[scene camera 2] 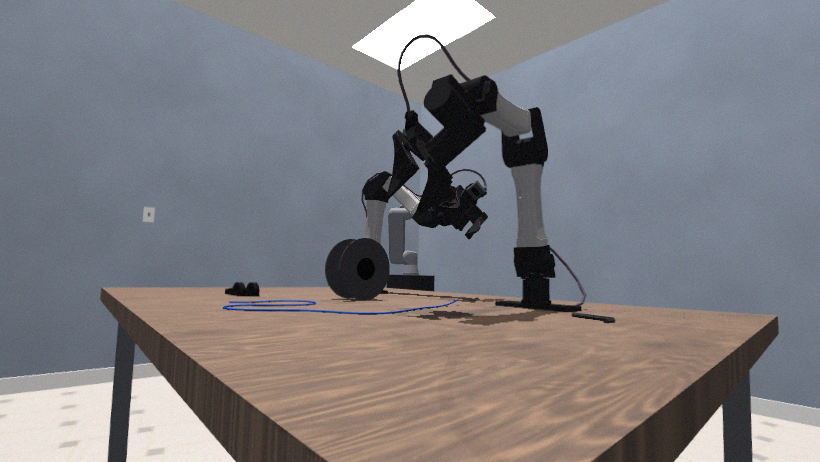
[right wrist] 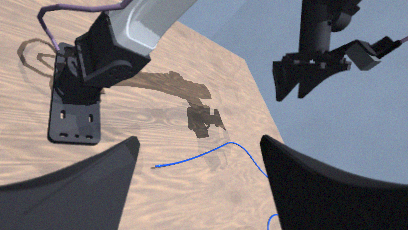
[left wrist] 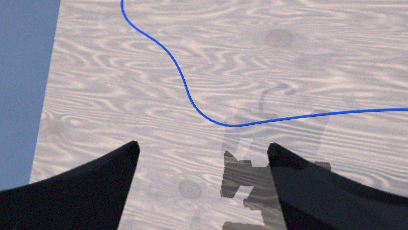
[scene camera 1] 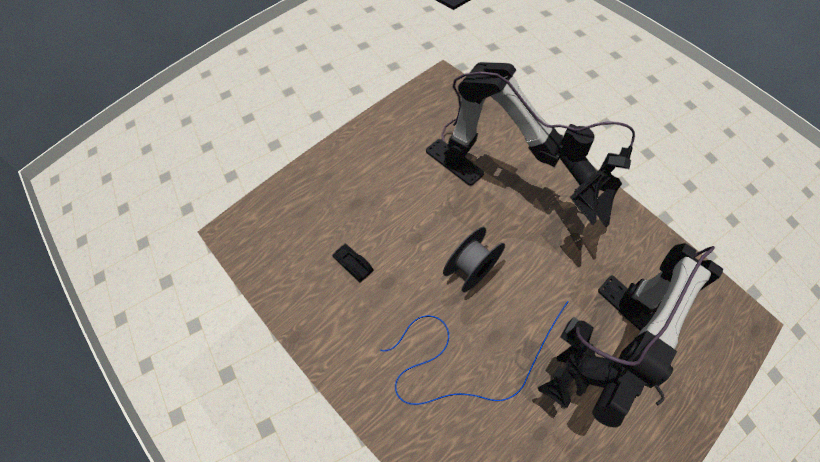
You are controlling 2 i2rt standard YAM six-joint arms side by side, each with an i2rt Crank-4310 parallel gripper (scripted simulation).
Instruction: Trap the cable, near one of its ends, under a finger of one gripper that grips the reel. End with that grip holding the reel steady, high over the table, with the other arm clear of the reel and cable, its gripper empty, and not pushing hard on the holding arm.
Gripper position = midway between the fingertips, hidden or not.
Observation:
I see my left gripper [scene camera 2: 403, 204], my right gripper [scene camera 1: 601, 224], a black bracket-like object [scene camera 1: 346, 256] and a reel [scene camera 2: 364, 268].
The reel also shows in scene camera 1 [scene camera 1: 470, 253]. My left gripper shows as well in the right wrist view [right wrist: 290, 100], in the left wrist view [left wrist: 203, 145] and in scene camera 1 [scene camera 1: 547, 373]. My right gripper also shows in scene camera 2 [scene camera 2: 468, 218] and in the right wrist view [right wrist: 199, 138]. The right wrist view misses the black bracket-like object: it is out of frame. The left wrist view misses the black bracket-like object: it is out of frame.

